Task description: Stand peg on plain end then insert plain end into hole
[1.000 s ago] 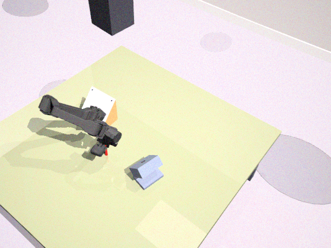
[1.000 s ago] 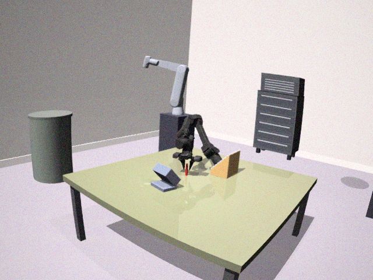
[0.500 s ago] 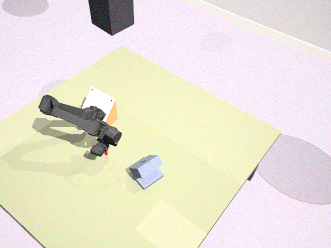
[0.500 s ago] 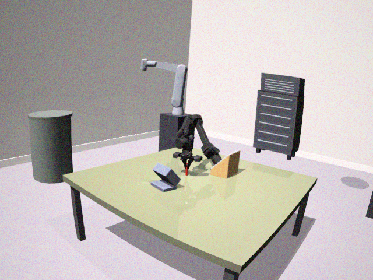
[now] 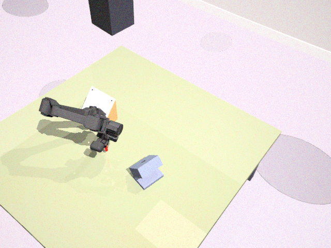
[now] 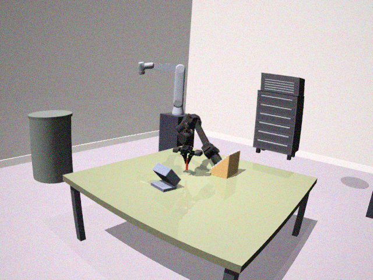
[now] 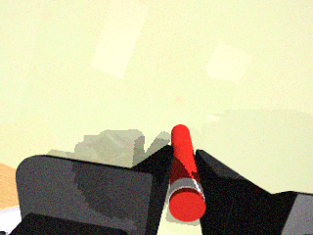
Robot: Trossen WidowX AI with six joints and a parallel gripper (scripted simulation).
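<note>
Right now my gripper tip is 24 cm short of the blue-grey sloped panel and 6 cm to the right of it. Also, from my gripper tip: red peg (2 cm above).
</note>
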